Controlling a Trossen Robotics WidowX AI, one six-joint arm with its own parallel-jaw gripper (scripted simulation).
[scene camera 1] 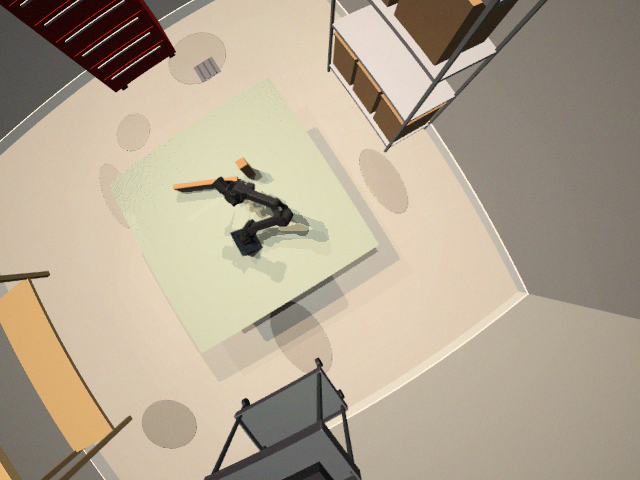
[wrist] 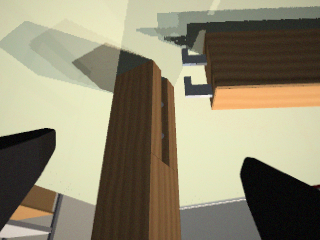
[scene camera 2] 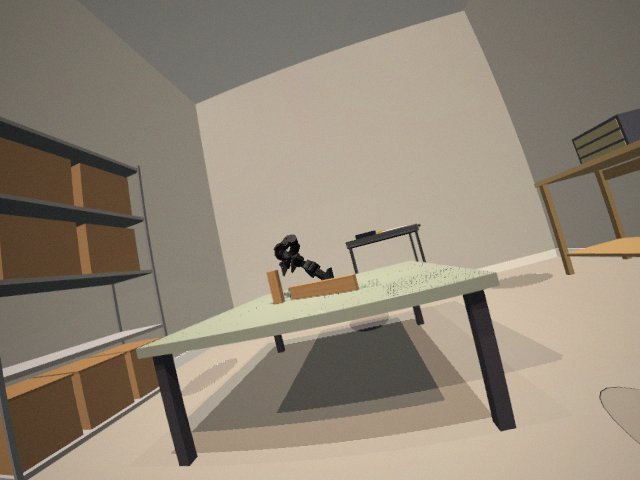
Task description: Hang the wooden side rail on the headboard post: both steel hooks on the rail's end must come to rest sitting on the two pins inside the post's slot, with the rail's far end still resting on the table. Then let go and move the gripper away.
Scene:
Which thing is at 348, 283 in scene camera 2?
A wooden side rail.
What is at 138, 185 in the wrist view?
A headboard post.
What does the gripper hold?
Nothing.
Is the gripper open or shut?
Open.

